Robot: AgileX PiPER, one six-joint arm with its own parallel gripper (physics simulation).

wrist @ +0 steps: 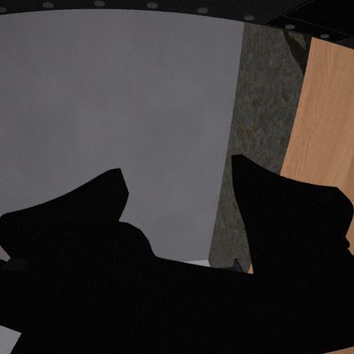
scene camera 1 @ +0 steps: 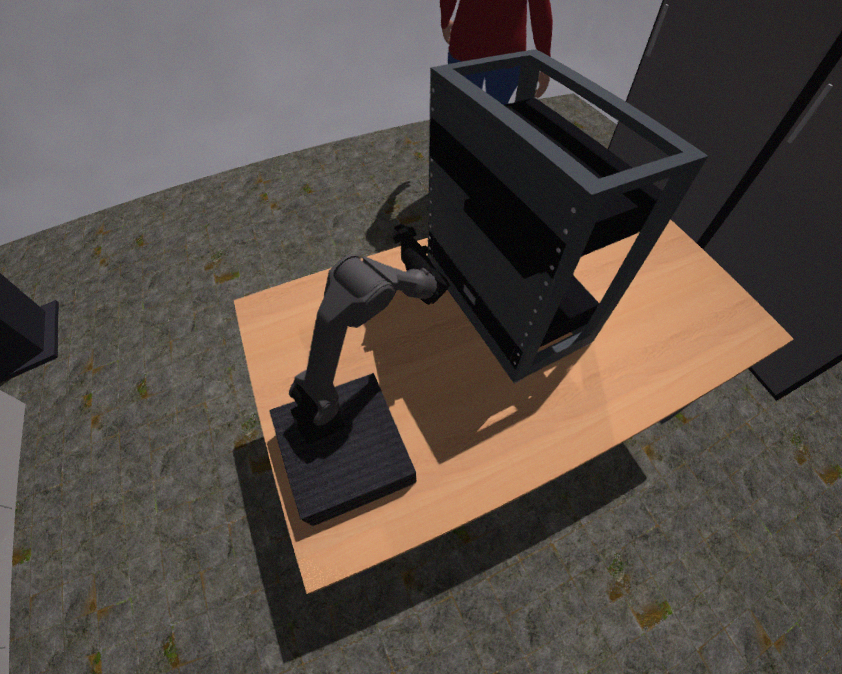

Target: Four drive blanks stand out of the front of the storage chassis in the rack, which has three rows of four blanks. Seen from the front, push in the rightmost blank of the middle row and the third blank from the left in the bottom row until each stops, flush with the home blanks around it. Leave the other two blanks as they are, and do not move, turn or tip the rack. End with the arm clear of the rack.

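Note:
The rack (scene camera 1: 646,173) (wrist: 125,4) stands upright on the table; part of its holed front edge crosses the top of the wrist view. A black block (scene camera 1: 512,235) stands out of its dark front in the scene view. Single drive blanks, their rows and how far they stand out cannot be told apart. My gripper (scene camera 1: 404,233) (wrist: 175,175) is open and empty, its two black fingers wide apart. It is by the rack's far left front edge, low in the scene view. The scene view does not show whether the wrist touches the rack.
The arm's black base plate (scene camera 1: 358,456) sits on the wooden table (scene camera 1: 533,435) (wrist: 320,120). A person in a red top (scene camera 1: 488,31) stands behind the rack. Tall dark cabinets (scene camera 1: 744,231) stand at the right. A grey wall (scene camera 1: 175,84) (wrist: 115,100) is beyond.

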